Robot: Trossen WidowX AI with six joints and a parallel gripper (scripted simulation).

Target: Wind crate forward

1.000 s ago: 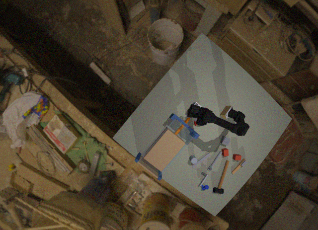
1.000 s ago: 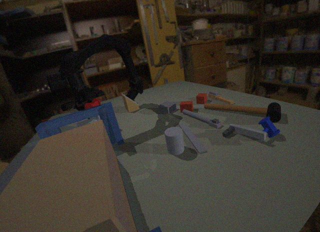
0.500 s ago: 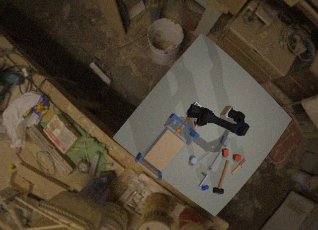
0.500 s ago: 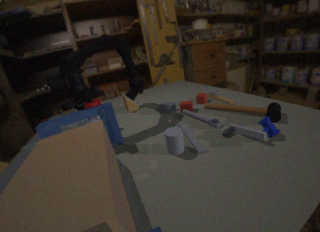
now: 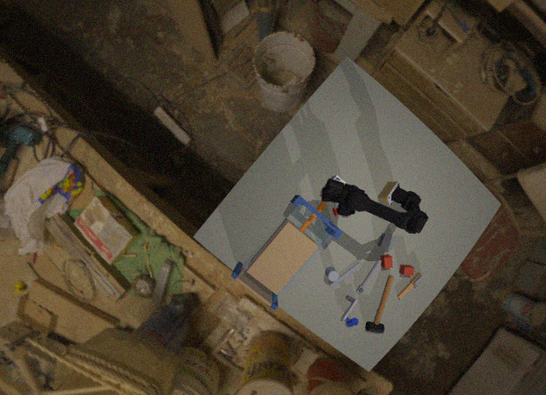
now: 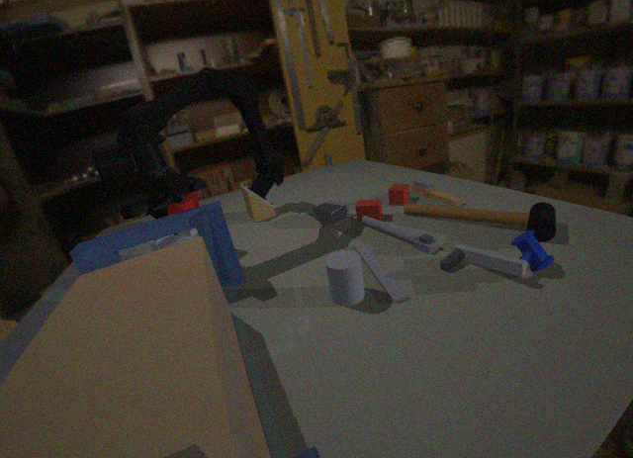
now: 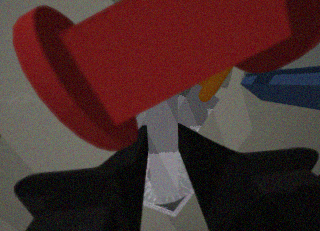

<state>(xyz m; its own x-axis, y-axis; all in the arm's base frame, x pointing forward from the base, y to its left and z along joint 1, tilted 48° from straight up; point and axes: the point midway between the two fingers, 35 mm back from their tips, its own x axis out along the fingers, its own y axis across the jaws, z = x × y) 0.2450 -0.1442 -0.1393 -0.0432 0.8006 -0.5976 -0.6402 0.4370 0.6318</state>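
Now: the red-knobbed handle 20 mm above my gripper tip, 10 mm to the left of it and 10 mm ahead of it. Also, from my gripper tip: grey winch 60 mm below, 50 mm behind, 40 mm to the right; blue steel frame 120 mm ahead, 20 mm above, 10 mm to the right; red knob 50 mm above, 40 mm ahead, 30 mm to the left.
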